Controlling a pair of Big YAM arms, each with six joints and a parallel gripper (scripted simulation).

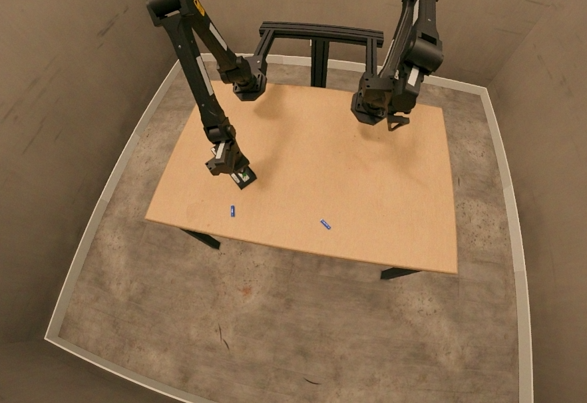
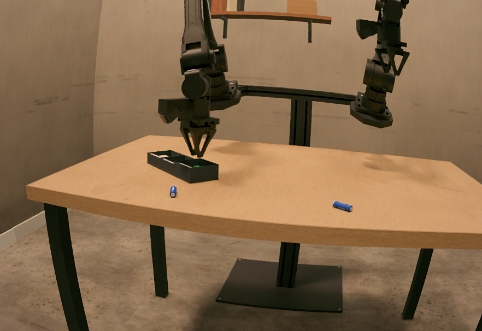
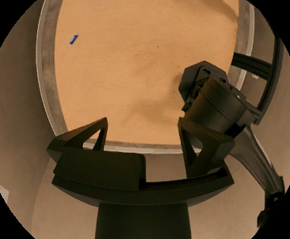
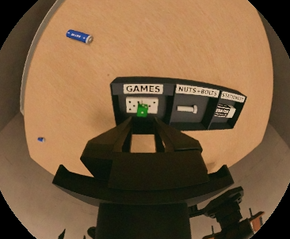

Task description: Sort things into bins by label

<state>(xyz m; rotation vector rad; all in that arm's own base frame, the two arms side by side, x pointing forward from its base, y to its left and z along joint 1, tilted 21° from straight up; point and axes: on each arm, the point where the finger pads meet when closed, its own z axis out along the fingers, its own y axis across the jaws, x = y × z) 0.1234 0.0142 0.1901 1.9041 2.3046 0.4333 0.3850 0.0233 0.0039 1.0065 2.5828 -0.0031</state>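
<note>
My right gripper is now 4 cm above the green die. The rest, counted from my right hand: black bin tray: 7 cm to the right, 5 cm below, 5 cm behind; then white bolt: 7 cm to the right, 5 cm below, 5 cm behind; then flat white block: 5 cm below.
</note>
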